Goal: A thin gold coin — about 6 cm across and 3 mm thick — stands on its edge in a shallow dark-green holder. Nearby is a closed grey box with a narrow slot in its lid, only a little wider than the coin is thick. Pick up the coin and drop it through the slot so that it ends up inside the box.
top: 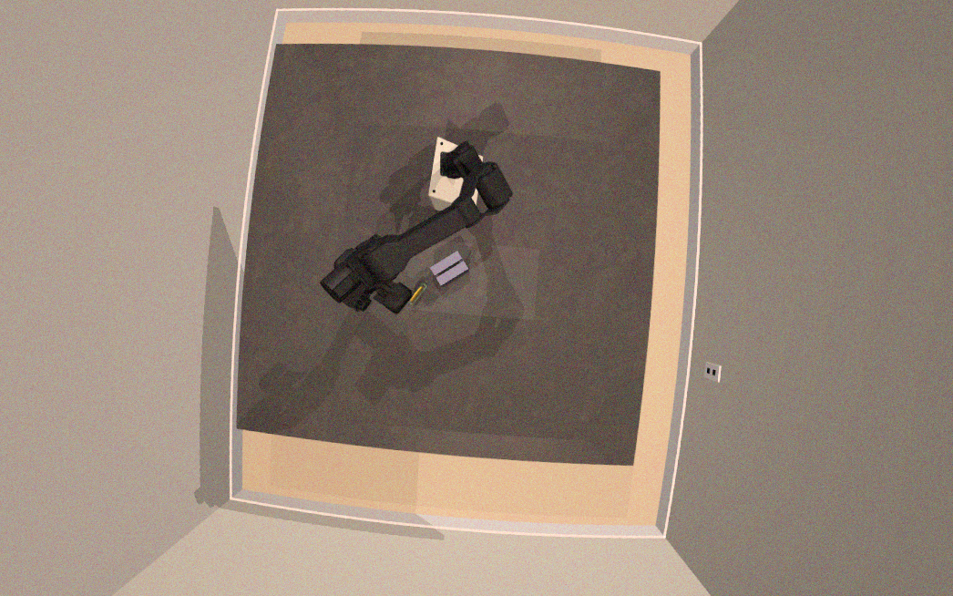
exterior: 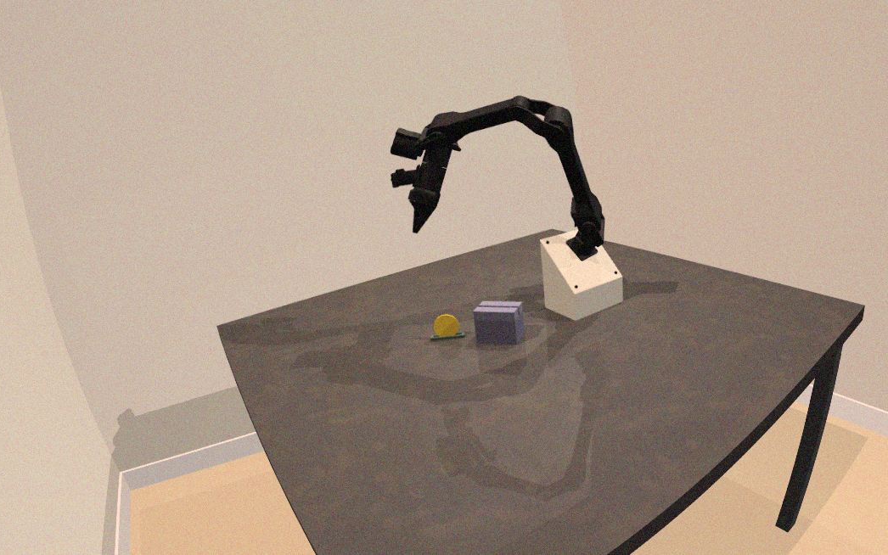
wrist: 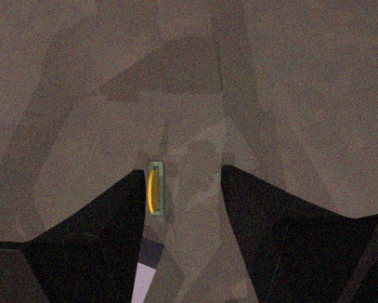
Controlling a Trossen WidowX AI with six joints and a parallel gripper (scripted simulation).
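My gripper tip is 21 cm above the gold coin and 7 cm to the right of it.
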